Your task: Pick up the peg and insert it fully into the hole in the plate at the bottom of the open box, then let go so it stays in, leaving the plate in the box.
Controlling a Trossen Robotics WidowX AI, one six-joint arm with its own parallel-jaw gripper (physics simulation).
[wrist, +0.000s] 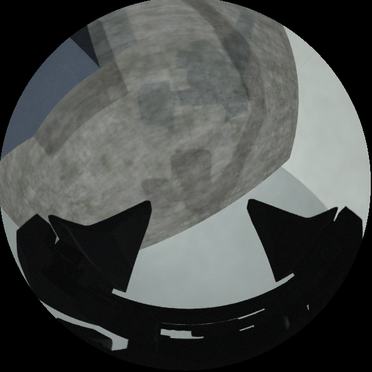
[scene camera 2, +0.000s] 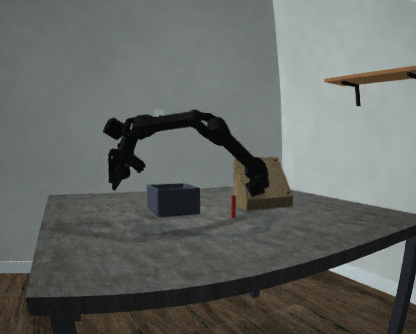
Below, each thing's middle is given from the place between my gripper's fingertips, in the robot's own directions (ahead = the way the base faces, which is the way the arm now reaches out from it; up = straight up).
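That blue-grey box [scene camera 2: 178, 199] is 11 cm to the right of my hand and 7 cm below it, and it's 26 cm behind my hand.
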